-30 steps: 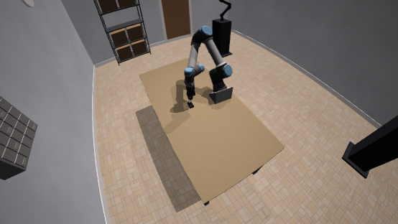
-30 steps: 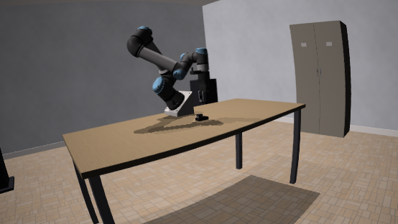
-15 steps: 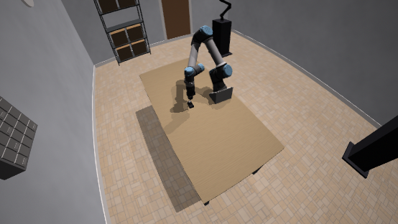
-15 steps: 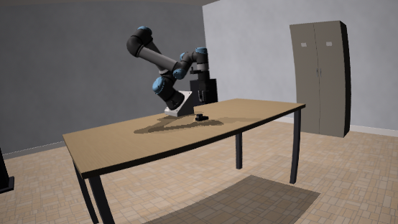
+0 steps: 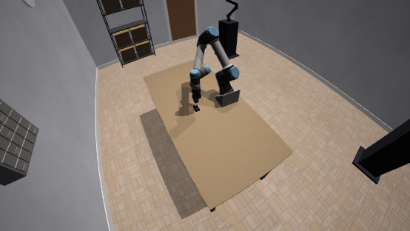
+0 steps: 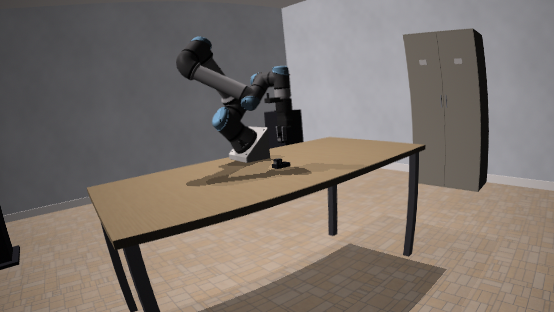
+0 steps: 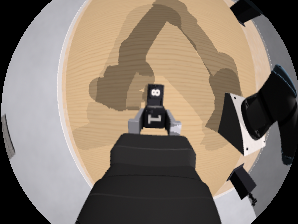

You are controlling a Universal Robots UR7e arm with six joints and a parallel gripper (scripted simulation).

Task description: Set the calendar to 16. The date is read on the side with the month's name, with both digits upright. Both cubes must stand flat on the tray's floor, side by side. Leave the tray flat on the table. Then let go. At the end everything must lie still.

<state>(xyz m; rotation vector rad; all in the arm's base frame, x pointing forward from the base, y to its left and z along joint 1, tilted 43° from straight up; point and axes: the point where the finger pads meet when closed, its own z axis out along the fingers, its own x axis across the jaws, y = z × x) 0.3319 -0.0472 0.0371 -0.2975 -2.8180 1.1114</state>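
Now: hand 20 mm to the left of the dark calendar tray and 130 mm above it. Also, from my hand: black date cube: 10 mm below.
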